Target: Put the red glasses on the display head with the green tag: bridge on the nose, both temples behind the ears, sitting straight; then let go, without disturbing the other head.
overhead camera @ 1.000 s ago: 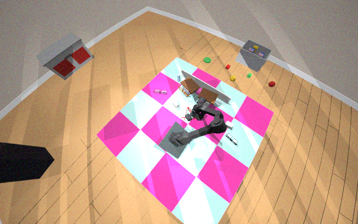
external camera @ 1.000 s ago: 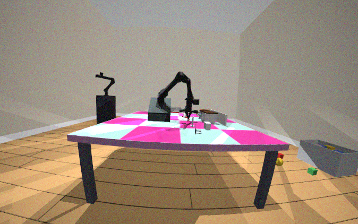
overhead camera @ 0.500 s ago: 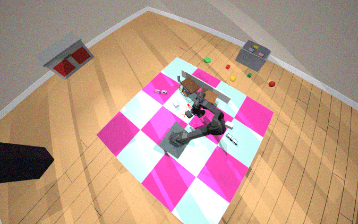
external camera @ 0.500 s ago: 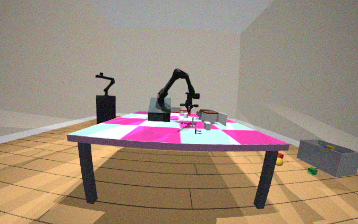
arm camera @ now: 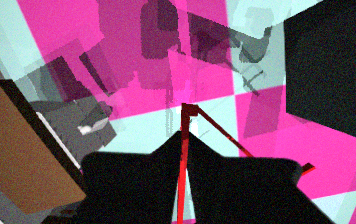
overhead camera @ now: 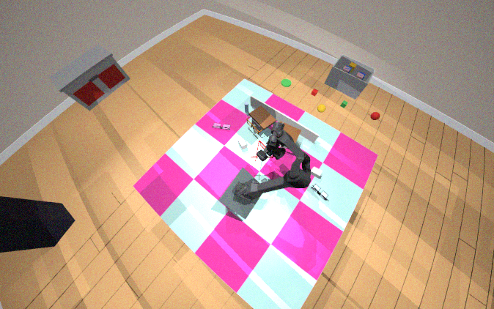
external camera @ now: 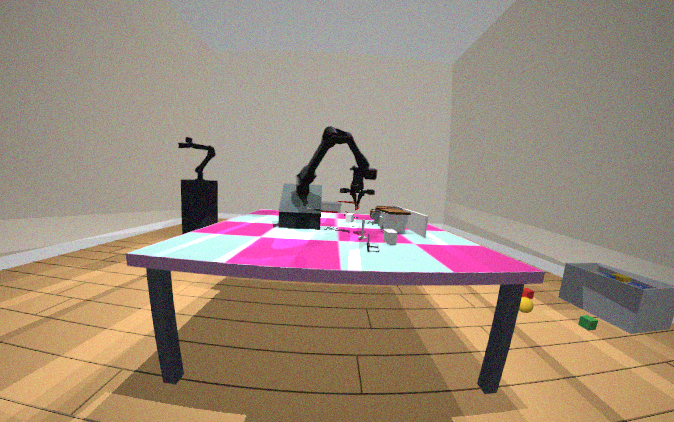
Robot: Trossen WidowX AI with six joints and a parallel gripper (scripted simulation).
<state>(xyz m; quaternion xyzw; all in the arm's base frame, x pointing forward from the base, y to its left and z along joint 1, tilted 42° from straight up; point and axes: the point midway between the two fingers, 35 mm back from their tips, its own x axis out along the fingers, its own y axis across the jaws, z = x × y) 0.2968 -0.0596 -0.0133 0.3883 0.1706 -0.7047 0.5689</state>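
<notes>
The grey stand lies 25 cm to the right of my gripper tip, 9 cm below it and 2 cm behind it. From my gripper tip the other things lie so: grey panel (34 cm ahead, 7 cm to the left, 6 cm below).
</notes>
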